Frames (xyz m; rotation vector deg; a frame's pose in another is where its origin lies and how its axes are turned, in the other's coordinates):
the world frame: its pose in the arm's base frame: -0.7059 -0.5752 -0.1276 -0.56 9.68 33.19
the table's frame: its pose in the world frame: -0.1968 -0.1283 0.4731 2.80 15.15 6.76
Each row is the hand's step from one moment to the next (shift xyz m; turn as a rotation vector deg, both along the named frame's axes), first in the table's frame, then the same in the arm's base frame.
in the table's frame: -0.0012 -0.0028 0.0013 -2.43 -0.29 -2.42
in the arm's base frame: 0.0014 -0.0027 0.0013 -2.41 -2.12 -1.25
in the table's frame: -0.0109 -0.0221 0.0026 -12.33 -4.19 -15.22
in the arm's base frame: 0.0073 -0.0233 0.0041 -11.67 -13.35 -9.31
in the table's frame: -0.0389 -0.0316 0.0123 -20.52 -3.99 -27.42
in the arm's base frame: -0.0021 -0.0461 0.0231 -22.08 -20.27 -17.04
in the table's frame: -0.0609 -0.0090 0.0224 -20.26 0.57 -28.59
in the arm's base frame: -0.0273 -0.0403 0.0439 -25.19 -16.78 -17.67
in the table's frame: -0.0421 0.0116 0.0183 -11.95 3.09 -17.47
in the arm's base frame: -0.0289 -0.0136 0.0350 -16.80 -7.87 -10.64
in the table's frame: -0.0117 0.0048 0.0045 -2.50 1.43 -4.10
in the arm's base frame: -0.0092 -0.0026 0.0094 -4.17 -1.12 -2.54
